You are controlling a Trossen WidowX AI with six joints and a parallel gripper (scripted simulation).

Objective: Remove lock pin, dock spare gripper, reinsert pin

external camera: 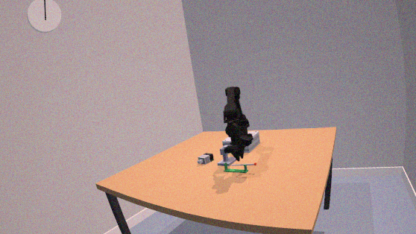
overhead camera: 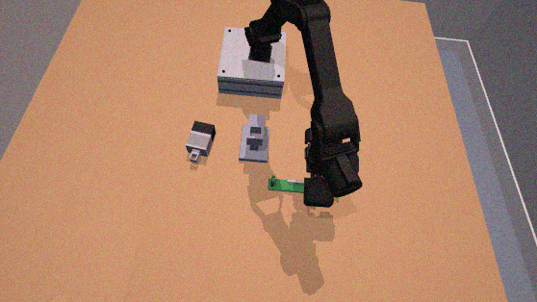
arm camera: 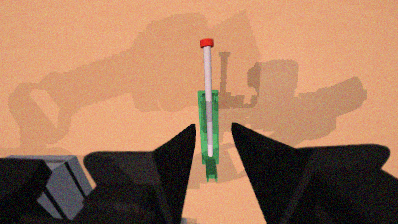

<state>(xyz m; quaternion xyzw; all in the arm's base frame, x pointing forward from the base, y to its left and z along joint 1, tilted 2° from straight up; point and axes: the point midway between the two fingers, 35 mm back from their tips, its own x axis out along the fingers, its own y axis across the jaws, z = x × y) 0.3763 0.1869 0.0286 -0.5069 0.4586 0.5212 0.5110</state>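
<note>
My gripper tip is 4 cm to the left of the green mount and 5 cm above it. From my gripper tip the other things lie so: spare gripper 8 cm behind, 31 cm to the right, 5 cm below.
</note>
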